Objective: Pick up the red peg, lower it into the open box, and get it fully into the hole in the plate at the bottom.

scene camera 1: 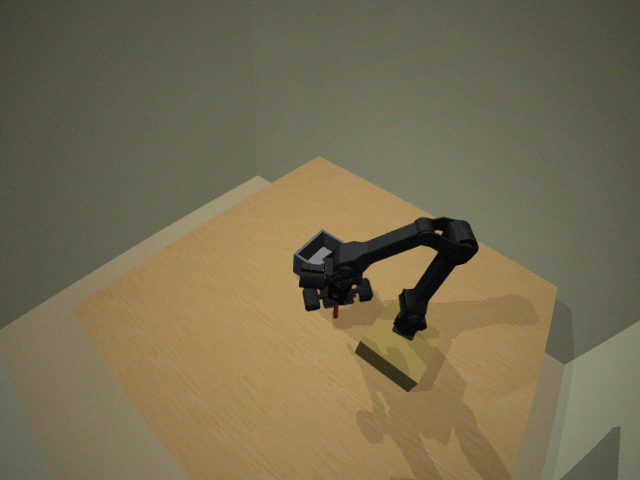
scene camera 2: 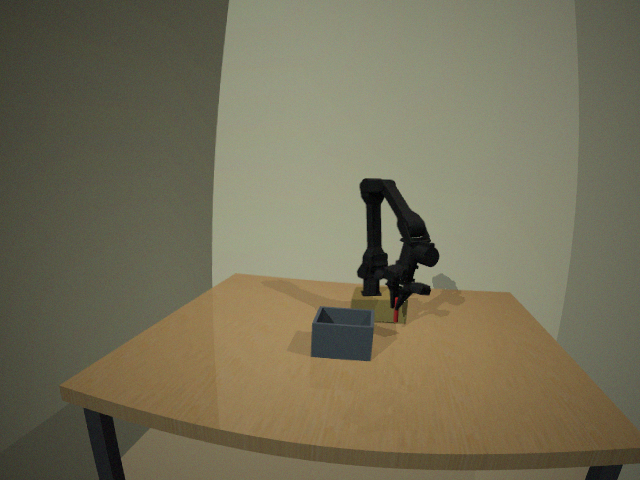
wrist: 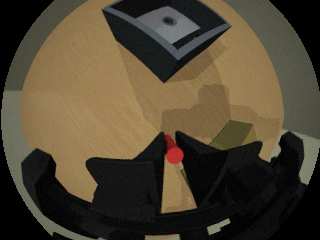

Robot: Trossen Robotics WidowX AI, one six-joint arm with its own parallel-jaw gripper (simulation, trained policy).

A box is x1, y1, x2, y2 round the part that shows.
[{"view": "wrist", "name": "my gripper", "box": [21, 131, 304, 239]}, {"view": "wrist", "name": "grey plate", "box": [136, 7, 199, 48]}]
